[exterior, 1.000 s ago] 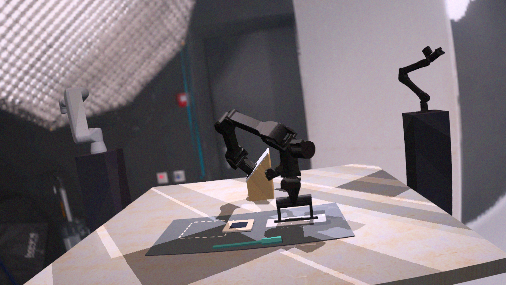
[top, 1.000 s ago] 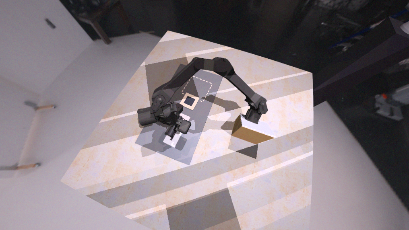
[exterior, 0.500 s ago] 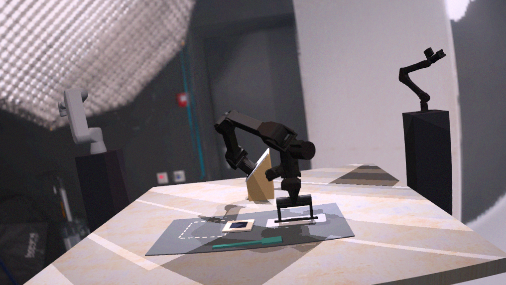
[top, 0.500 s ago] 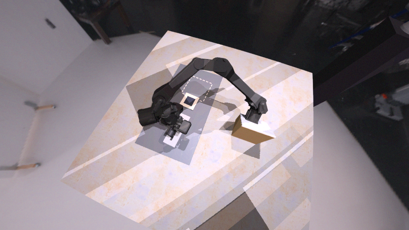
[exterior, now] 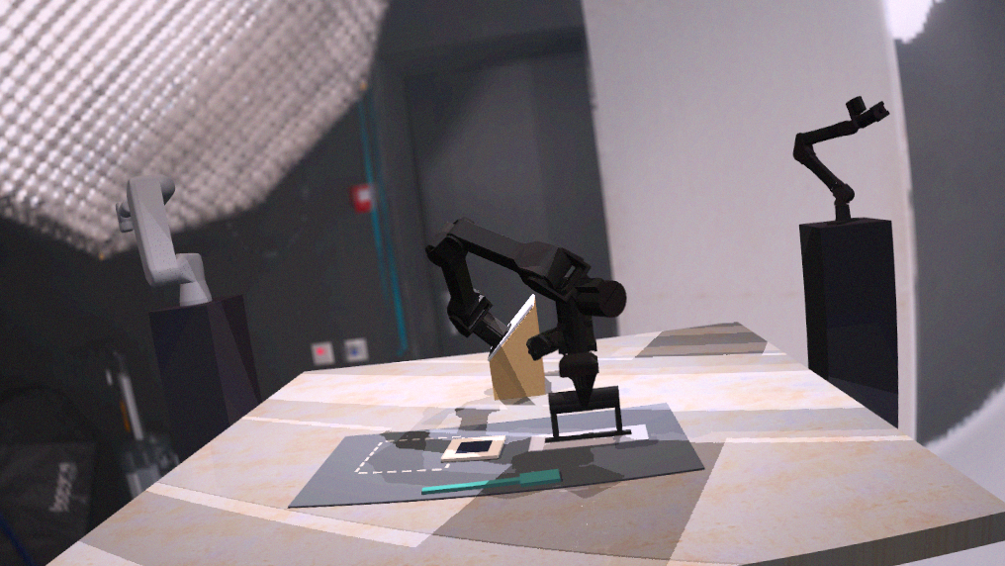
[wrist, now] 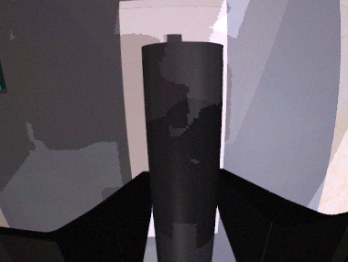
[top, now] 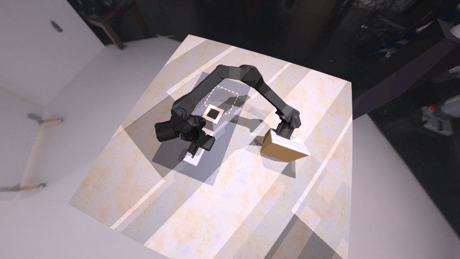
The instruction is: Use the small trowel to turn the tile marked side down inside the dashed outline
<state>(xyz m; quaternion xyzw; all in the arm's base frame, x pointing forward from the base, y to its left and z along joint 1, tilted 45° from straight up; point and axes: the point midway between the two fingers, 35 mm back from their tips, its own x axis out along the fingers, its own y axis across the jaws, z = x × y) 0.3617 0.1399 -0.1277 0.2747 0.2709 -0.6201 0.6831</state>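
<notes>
Right now the dark mat is 40 mm ahead of my gripper tip, 160 mm to the right of it and 80 mm below it. Round my gripper tip: teal trowel 170 mm ahead, 120 mm to the right, 60 mm below; then tan square tile 20 mm ahead, 200 mm to the right, 60 mm below.
</notes>
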